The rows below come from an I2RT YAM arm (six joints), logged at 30 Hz.
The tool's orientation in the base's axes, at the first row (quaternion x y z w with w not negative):
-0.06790, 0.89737, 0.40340, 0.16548
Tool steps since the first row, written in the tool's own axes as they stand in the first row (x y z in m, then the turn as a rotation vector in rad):
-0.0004, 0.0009, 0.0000, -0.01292, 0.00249, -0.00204
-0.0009, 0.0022, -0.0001, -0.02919, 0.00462, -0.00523
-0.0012, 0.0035, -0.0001, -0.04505, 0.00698, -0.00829
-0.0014, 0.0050, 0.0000, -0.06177, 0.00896, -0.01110
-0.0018, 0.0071, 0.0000, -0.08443, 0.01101, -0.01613
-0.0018, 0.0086, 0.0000, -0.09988, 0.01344, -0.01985
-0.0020, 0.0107, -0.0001, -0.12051, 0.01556, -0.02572
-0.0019, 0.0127, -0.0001, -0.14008, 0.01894, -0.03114
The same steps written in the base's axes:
0.0001, 0.0006, 0.0008, 0.01096, -0.00002, 0.00756
0.0003, 0.0014, 0.0019, 0.02488, -0.00117, 0.01675
0.0002, 0.0022, 0.0029, 0.03838, -0.00207, 0.02588
0.0000, 0.0033, 0.0040, 0.05284, -0.00304, 0.03489
-0.0001, 0.0047, 0.0056, 0.07231, -0.00570, 0.04742
-0.0005, 0.0057, 0.0067, 0.08525, -0.00704, 0.05687
-0.0009, 0.0070, 0.0083, 0.10260, -0.01025, 0.06925
-0.0015, 0.0084, 0.0096, 0.11874, -0.01228, 0.08186

